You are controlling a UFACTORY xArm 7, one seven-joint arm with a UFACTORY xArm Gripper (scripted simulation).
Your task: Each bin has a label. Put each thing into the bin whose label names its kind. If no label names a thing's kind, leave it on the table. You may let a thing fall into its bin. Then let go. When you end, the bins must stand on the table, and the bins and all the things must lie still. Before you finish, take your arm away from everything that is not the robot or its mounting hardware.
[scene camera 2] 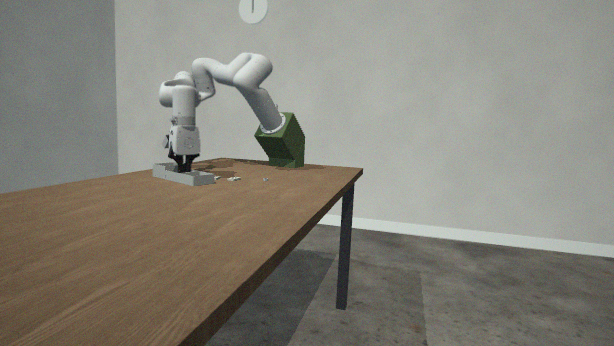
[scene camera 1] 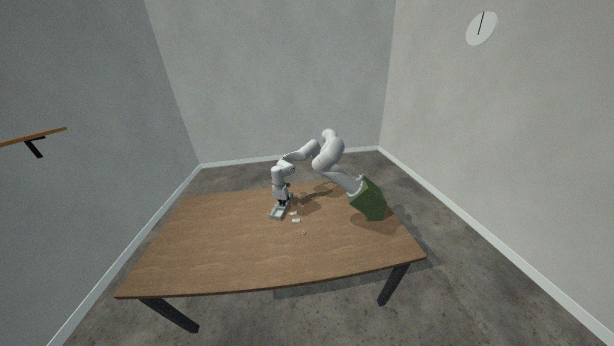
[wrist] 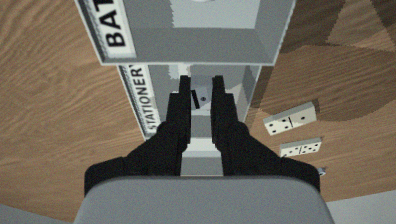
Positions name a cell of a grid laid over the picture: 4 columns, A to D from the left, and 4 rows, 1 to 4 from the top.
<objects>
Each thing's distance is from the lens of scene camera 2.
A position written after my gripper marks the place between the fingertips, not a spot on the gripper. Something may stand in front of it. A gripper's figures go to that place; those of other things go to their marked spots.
my gripper (scene camera 2: B3): 1.28 m
bin (scene camera 2: B2): 1.32 m
</objects>
